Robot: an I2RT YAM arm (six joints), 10 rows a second.
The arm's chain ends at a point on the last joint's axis. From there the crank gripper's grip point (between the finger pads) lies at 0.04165 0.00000 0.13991 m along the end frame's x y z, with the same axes.
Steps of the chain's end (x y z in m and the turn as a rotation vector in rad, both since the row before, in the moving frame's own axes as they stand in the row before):
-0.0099 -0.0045 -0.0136 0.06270 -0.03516 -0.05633
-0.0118 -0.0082 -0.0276 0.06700 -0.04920 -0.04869
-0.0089 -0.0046 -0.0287 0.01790 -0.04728 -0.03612
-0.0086 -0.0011 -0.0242 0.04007 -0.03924 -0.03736
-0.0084 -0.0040 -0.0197 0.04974 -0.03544 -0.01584
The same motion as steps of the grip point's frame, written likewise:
-0.0152 -0.0155 -0.0126 0.06270 -0.03516 -0.05633
-0.0190 -0.0195 -0.0261 0.06700 -0.04920 -0.04869
-0.0156 -0.0085 -0.0269 0.01790 -0.04728 -0.03612
-0.0143 -0.0082 -0.0228 0.04007 -0.03924 -0.03736
-0.0134 -0.0116 -0.0185 0.04974 -0.03544 -0.01584

